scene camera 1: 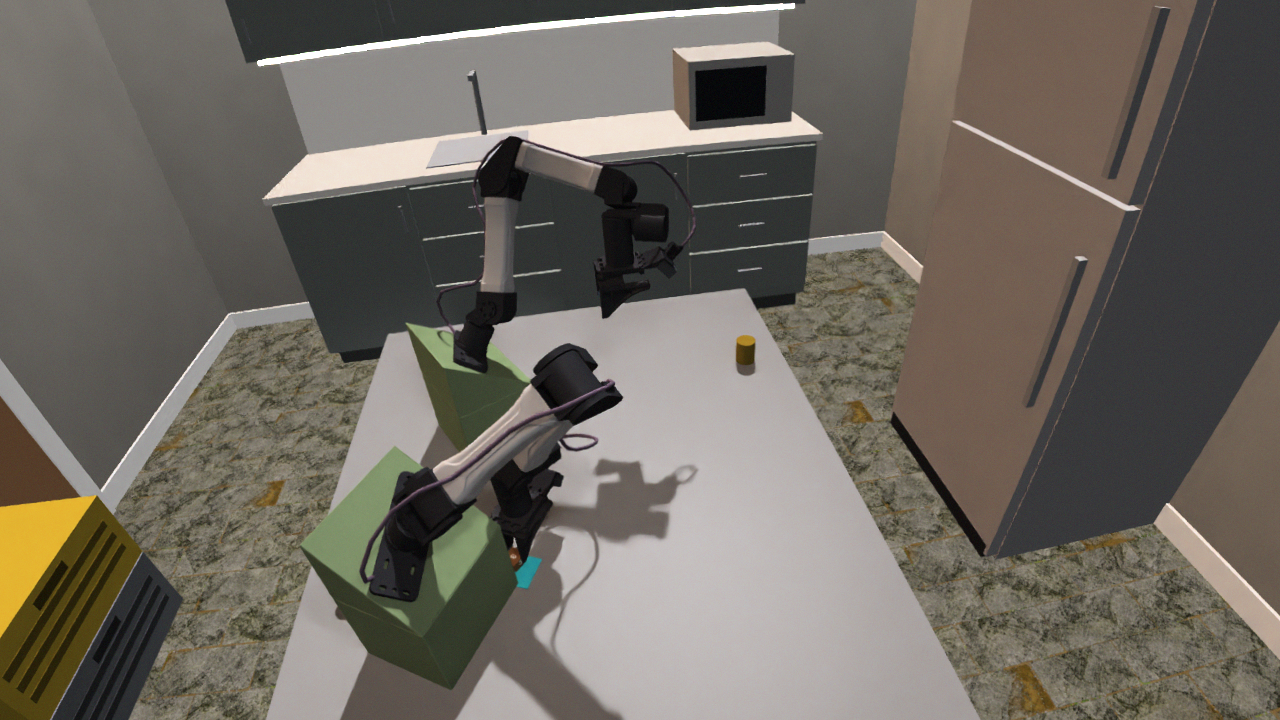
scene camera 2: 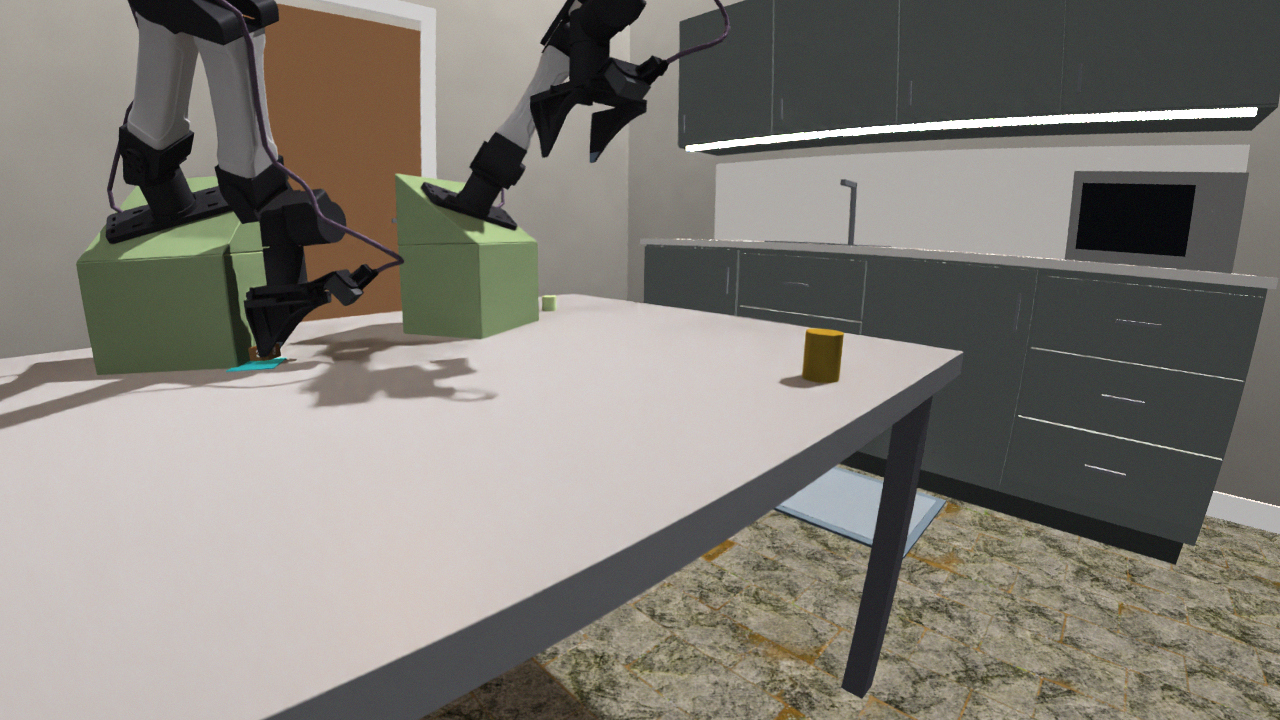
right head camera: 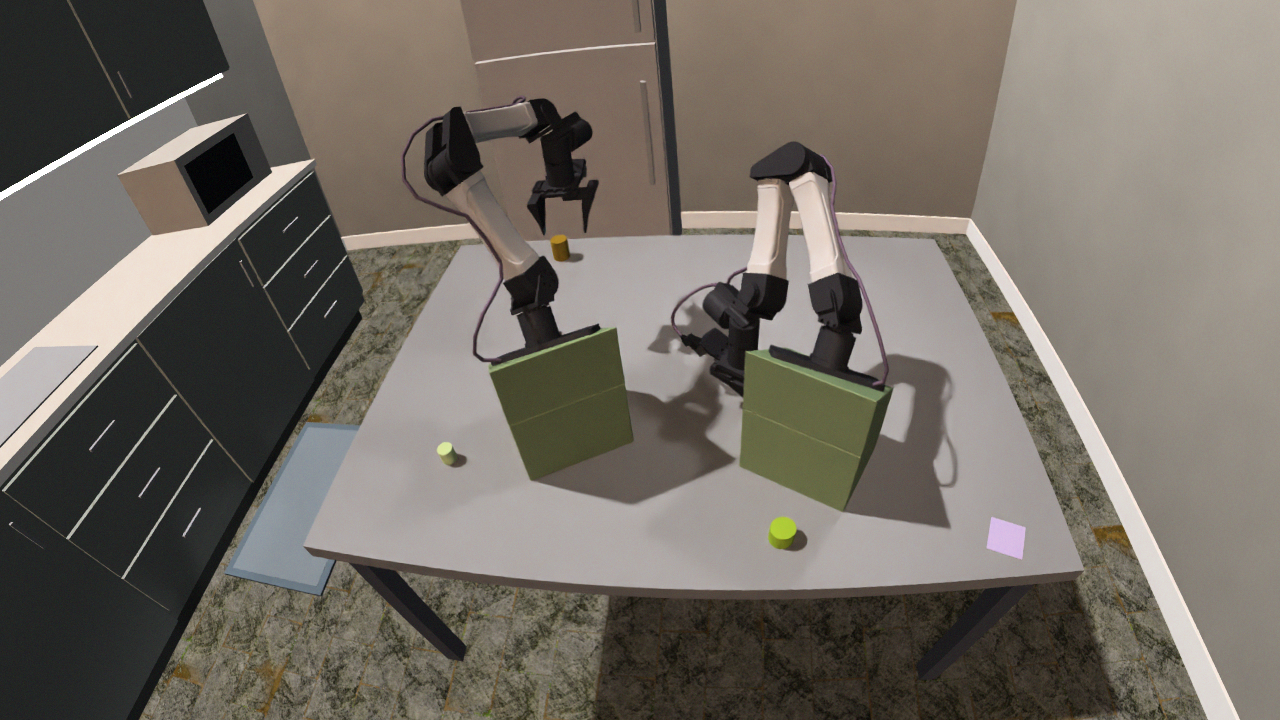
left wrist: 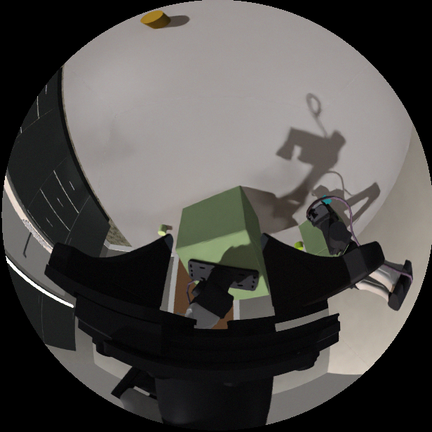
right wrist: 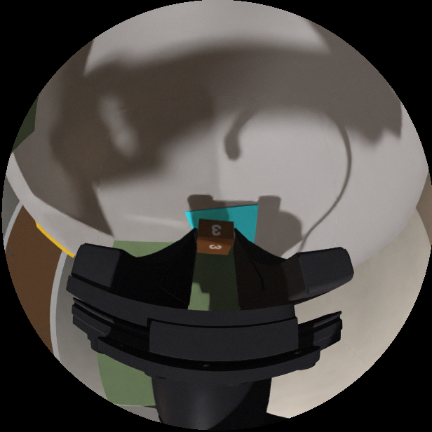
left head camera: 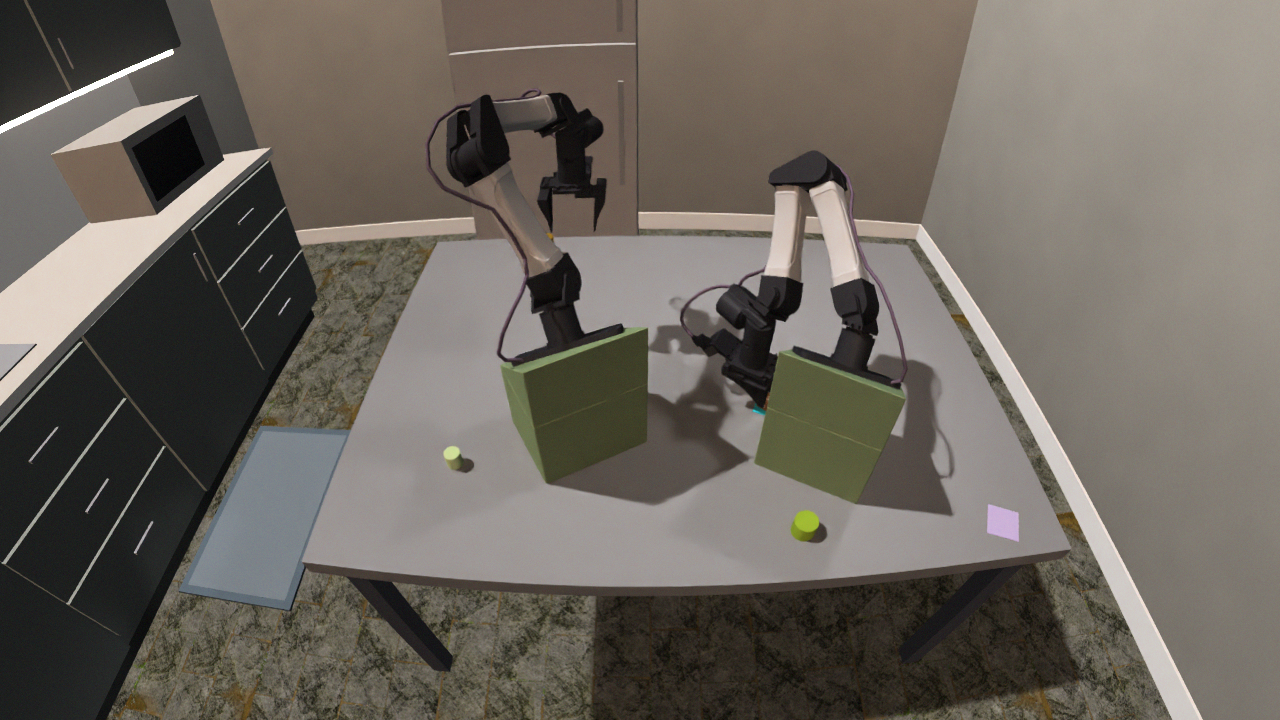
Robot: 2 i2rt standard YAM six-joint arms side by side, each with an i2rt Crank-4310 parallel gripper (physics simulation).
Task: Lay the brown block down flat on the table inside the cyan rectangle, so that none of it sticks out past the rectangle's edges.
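Places are measured from the left arm's base along level axes (x ahead, y left, z up), in millimetres.
Where they show: left gripper, fingertip midpoint: (scene camera 1: 603, 307) (scene camera 2: 569, 159) (right head camera: 564, 232) (left head camera: 573, 230); right gripper, fingertip midpoint: (scene camera 1: 517, 557) (scene camera 2: 269, 354) (left head camera: 764, 401); left arm's base, origin of the base link: (scene camera 1: 469, 352) (scene camera 2: 470, 209) (right head camera: 545, 347) (left head camera: 568, 347); right arm's base, origin of the base link: (scene camera 1: 406, 534) (scene camera 2: 177, 213) (right head camera: 826, 370) (left head camera: 846, 370).
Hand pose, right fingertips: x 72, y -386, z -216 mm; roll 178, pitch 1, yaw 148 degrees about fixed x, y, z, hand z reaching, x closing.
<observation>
Each offset is from my right fingertips to the top centre of the thing. "pt": to the spot under its first point. Level surfaces: height alone.
The brown block @[dx -4, dy -5, dz +14 mm] (right wrist: 216, 235) (scene camera 1: 514, 558) (scene camera 2: 253, 352), with a 3 on two faces that show, is between the fingers of my right gripper (right wrist: 214, 230). It is low over the cyan rectangle (right wrist: 244, 216) (scene camera 1: 529, 572) (scene camera 2: 250, 366) (left head camera: 758, 411) (left wrist: 327, 199); whether it touches the table cannot be told. In the right wrist view, cyan shows beyond the block and to its right; the rectangle's near part is hidden by block and fingers. My left gripper (left wrist: 216, 236) (left head camera: 571, 223) (right head camera: 562, 223) is open and empty, high above the table, far from the block.
Green pedestals (left head camera: 581, 411) (left head camera: 827, 434) carry the arms; the one at the right stands close to the rectangle. An orange cylinder @[dx +583, dy +534, dz +48 mm] (scene camera 1: 745, 350) (scene camera 2: 822, 355), a pale green cylinder @[dx -161, dy +629, dz +21 mm] (left head camera: 453, 458), a lime cylinder @[dx -311, dy -34, dz +21 mm] (left head camera: 805, 525) and a lilac square @[pt dx -332, dy -461, dz -12 mm] (left head camera: 1002, 522) are on the table @[dz -13 mm] (left head camera: 554, 546).
</observation>
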